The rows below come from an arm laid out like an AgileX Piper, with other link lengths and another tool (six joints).
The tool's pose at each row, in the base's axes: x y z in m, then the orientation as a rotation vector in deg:
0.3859, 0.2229, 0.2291, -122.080, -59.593, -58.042
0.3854, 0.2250, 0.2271, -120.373, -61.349, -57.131
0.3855, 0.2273, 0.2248, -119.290, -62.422, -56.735
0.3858, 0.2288, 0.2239, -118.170, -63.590, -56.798
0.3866, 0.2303, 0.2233, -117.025, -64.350, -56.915
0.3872, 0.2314, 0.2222, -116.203, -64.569, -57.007
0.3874, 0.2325, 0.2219, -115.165, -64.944, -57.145
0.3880, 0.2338, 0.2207, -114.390, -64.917, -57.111
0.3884, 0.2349, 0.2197, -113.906, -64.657, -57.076
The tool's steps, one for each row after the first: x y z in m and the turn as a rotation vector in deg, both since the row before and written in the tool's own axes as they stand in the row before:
-0.0010, -0.0013, 0.0025, 1.797, -0.092, -1.025
-0.0009, -0.0008, 0.0030, 1.030, 0.032, -0.694
0.0000, -0.0004, 0.0017, 0.796, 0.221, -0.927
0.0004, 0.0001, 0.0017, 0.775, 0.406, -0.664
-0.0002, 0.0002, 0.0016, 0.548, 0.417, -0.250
0.0003, -0.0003, 0.0011, 0.678, 0.498, -0.398
-0.0003, 0.0001, 0.0018, 0.580, 0.431, -0.033
-0.0003, 0.0000, 0.0015, 0.367, 0.359, 0.157

